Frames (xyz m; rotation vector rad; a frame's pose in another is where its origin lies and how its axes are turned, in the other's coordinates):
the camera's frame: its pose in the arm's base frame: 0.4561 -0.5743 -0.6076 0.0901 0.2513 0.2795
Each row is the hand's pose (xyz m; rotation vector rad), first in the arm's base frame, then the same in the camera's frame.
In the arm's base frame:
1: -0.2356 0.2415 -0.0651 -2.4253 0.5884 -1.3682
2: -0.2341 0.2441 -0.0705 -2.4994 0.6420 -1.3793
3: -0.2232 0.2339 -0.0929 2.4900 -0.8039 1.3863
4: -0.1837 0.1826 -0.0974 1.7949 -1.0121 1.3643
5: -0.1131 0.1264 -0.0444 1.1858 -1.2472 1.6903
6: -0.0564 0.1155 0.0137 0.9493 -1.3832 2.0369
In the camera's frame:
1: -0.5382 1.0284 0.3019 -2.2497 0.8386 -1.8139
2: -0.5348 1.0298 0.2969 -2.3109 0.9177 -1.8214
3: -0.5223 1.0144 0.2787 2.0665 -1.0647 1.6077
4: -0.4991 0.9544 0.2872 1.3794 -1.2592 1.4544
5: -0.4617 0.8887 0.3595 0.7229 -1.3983 1.6988
6: -0.4255 0.8705 0.4308 0.4431 -1.4445 2.0316

